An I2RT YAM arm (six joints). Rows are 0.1 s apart.
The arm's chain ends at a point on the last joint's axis. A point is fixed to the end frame.
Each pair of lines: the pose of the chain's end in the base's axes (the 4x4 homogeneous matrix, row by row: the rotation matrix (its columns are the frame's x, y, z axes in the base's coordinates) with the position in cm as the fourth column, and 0 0 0 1 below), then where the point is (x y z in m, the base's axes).
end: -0.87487 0.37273 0.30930 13.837; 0.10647 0.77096 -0.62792 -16.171; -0.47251 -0.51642 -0.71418 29.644; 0 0 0 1
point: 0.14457 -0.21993 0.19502
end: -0.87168 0.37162 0.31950 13.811; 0.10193 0.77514 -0.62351 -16.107; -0.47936 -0.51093 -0.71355 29.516; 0 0 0 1
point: 0.14554 -0.21892 0.19362
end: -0.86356 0.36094 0.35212 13.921; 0.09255 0.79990 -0.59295 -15.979; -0.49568 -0.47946 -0.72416 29.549; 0 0 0 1
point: 0.15045 -0.21435 0.19249
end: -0.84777 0.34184 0.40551 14.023; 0.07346 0.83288 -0.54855 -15.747; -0.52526 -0.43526 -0.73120 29.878; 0 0 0 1
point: 0.15778 -0.20748 0.19436
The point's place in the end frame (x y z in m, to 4 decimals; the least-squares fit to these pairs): 0.0363 0.0098 0.1109
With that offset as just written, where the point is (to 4 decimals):
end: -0.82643 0.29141 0.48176 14.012; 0.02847 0.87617 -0.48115 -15.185; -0.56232 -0.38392 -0.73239 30.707; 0 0 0 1
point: 0.1664 -0.1956 0.2017
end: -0.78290 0.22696 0.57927 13.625; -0.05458 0.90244 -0.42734 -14.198; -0.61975 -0.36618 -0.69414 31.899; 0 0 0 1
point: 0.1743 -0.1825 0.2159
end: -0.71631 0.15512 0.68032 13.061; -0.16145 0.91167 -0.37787 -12.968; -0.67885 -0.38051 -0.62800 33.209; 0 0 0 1
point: 0.1816 -0.1685 0.2341
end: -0.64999 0.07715 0.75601 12.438; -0.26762 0.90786 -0.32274 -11.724; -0.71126 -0.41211 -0.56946 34.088; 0 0 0 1
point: 0.1854 -0.1538 0.2479
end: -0.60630 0.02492 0.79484 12.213; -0.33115 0.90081 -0.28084 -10.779; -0.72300 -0.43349 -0.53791 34.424; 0 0 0 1
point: 0.1885 -0.1421 0.2541
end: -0.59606 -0.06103 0.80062 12.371; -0.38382 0.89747 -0.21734 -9.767; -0.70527 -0.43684 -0.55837 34.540; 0 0 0 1
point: 0.1903 -0.1269 0.2536
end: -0.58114 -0.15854 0.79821 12.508; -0.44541 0.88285 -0.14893 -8.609; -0.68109 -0.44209 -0.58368 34.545; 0 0 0 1
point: 0.1910 -0.1101 0.2517
